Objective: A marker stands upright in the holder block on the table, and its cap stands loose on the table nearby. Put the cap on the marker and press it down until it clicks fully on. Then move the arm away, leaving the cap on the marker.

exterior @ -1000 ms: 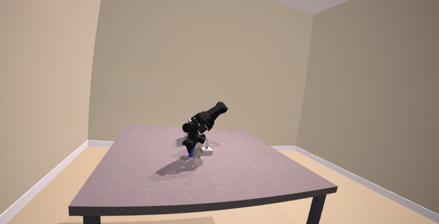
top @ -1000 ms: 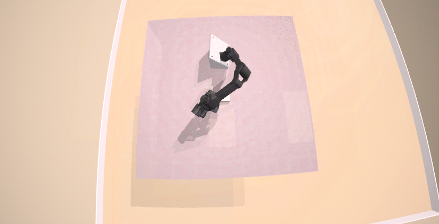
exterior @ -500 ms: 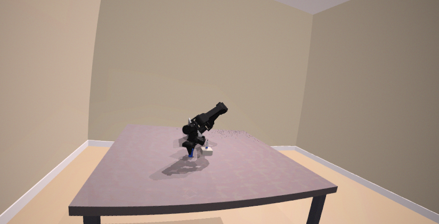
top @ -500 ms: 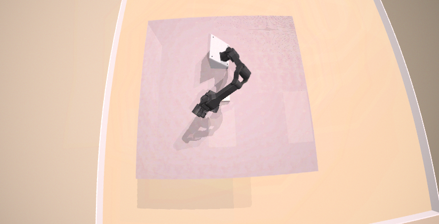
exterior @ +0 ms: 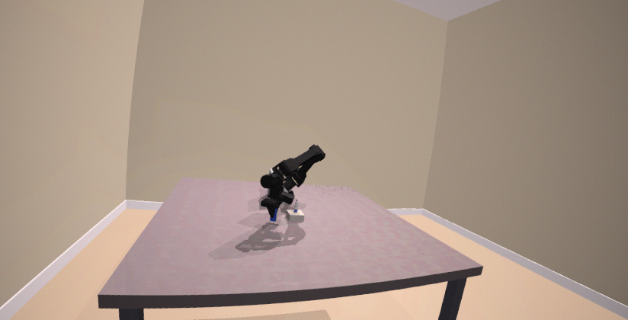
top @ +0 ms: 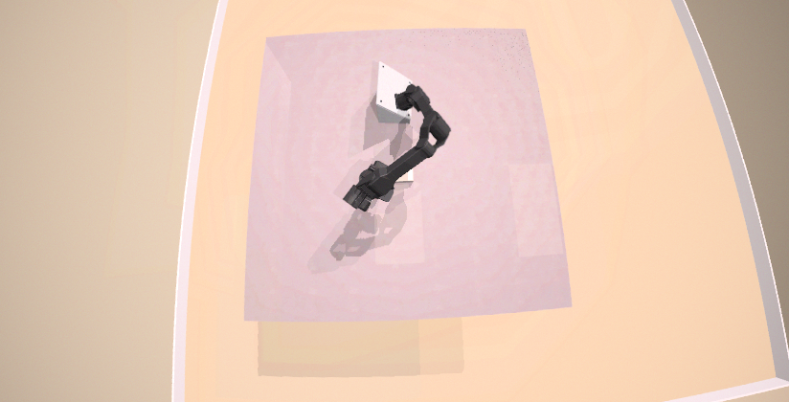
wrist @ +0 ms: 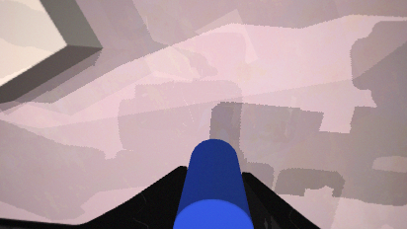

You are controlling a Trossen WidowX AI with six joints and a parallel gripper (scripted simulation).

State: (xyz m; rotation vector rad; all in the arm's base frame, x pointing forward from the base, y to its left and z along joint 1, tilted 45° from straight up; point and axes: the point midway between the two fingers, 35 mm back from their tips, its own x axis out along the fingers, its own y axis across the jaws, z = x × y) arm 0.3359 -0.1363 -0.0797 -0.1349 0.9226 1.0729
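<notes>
Now: the beige holder block 130 mm to the left of my gripper tip, 60 mm behind it and 20 mm below it. Also, from my gripper tip: blue cap 10 mm above.
</notes>
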